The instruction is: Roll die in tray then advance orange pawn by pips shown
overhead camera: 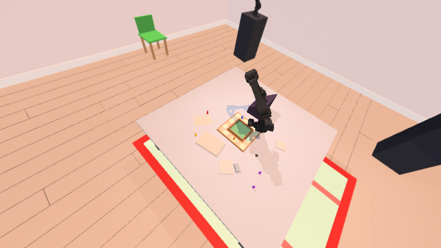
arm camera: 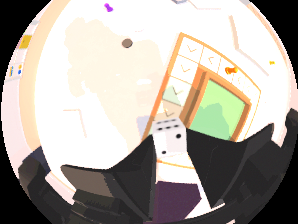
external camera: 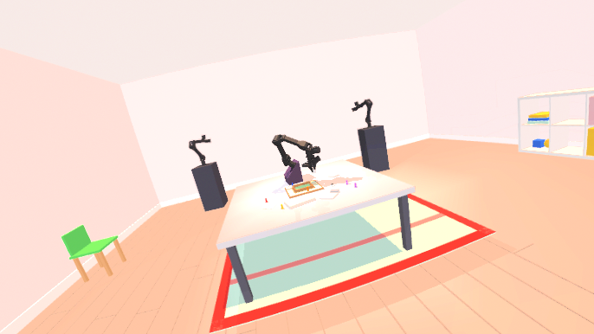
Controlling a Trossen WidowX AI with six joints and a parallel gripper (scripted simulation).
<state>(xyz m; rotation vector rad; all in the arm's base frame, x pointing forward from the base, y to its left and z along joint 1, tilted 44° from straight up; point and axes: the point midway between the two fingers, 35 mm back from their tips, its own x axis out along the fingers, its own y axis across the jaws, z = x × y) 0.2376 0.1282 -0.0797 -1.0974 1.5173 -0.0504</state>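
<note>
Right now my gripper tip is 14 cm short of the orange pawn, 9 cm to the left of it and 9 cm above it. Round my gripper tip: white die right at my gripper tip; then blue pawn 7 cm behind, 20 cm to the right, 9 cm below; then green tray 3 cm ahead, 12 cm to the right, 11 cm below.
</note>
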